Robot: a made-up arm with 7 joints.
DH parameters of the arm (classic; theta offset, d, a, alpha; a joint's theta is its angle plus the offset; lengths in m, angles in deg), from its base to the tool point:
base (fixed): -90 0.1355 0 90
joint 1: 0 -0.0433 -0.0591 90
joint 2: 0 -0.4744 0.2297 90
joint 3: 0 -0.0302 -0.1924 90
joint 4: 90 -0.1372 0.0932 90
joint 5: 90 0.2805 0.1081 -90
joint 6: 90 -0.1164 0.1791 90
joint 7: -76.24 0 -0.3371 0
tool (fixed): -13.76 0.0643 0 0
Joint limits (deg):
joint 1: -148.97..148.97
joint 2: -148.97..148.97
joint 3: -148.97..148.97
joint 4: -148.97..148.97
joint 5: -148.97..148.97
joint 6: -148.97..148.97
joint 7: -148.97..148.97
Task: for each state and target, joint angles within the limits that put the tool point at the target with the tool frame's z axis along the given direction. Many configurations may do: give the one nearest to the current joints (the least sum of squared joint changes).
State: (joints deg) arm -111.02 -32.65 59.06 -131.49 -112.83 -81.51 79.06
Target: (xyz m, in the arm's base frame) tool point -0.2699 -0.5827 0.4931 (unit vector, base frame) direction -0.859 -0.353 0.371
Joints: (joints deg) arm -88.72 -11.84 43.34 -139.86 -120.02 -78.22 92.40
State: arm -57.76 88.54 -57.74 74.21 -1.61 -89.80 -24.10
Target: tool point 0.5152 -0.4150 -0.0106 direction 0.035 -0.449 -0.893
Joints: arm -72.66 63.24 -54.07 77.17 -34.68 -106.89 -66.54
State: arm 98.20 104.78 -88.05 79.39 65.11 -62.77 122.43
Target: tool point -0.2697 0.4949 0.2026 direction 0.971 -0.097 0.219
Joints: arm 124.61 98.68 -142.52 52.67 35.10 -22.17 91.10
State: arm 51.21 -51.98 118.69 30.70 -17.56 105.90 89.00
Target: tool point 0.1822 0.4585 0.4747 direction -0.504 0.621 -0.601
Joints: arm 64.67 -14.55 80.29 22.13 -6.27 148.21 50.08
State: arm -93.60 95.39 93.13 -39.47 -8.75 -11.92 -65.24
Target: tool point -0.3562 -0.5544 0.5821 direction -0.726 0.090 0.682
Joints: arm -54.38 105.98 75.87 -80.42 10.22 -21.16 -82.48
